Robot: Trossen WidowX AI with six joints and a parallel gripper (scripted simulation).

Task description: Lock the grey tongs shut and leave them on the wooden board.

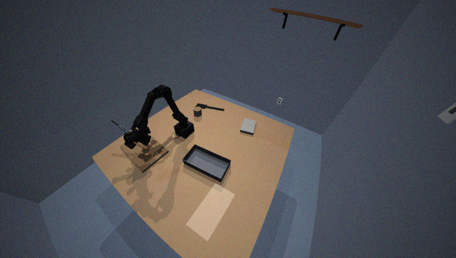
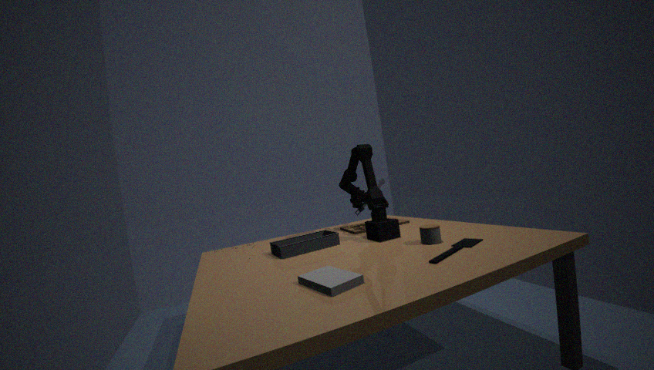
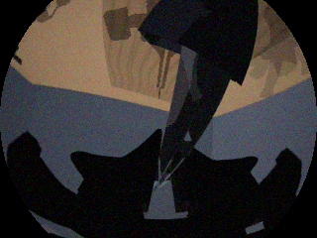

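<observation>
My gripper tip is 130 mm above the wooden board, 10 mm to the right of it and 10 mm short of it. From my gripper tip the other things lie so: black spatula: 760 mm to the left, 140 mm below, 20 mm behind; then roasting tin: 480 mm ahead, 280 mm to the left, 110 mm below; then flat grey block: 810 mm to the left, 480 mm ahead, 130 mm below.
</observation>
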